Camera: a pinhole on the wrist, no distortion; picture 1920 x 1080 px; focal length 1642.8 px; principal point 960.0 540.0 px. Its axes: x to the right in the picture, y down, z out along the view. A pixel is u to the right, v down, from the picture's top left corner.
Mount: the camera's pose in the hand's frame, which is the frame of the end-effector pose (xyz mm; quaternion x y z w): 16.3 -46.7 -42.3 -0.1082 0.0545 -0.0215 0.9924
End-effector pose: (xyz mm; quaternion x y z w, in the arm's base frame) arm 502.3 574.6 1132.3 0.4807 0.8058 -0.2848 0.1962
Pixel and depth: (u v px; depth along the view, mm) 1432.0 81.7 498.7
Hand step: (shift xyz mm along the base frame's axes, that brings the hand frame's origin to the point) -152.4 -188.1 -449.2
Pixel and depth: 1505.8 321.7 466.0
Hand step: -99.1 -123.8 -435.7
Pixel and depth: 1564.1 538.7 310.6
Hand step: -54.1 -46.2 -288.9
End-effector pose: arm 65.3 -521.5 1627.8 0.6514 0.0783 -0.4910 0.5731
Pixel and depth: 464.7 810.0 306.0
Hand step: -111.0 -214.5 112.3
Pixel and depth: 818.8 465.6 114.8
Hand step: -47.3 -58.7 -22.1
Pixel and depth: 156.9 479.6 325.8
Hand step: -201.5 -199.2 130.8
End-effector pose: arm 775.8 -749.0 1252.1 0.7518 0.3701 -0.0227 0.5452
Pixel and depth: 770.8 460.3 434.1
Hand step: 170.6 -321.0 -141.6
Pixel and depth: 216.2 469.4 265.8
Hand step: 34.9 -232.8 -56.9
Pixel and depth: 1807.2 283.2 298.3
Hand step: 213.5 -90.1 -215.6
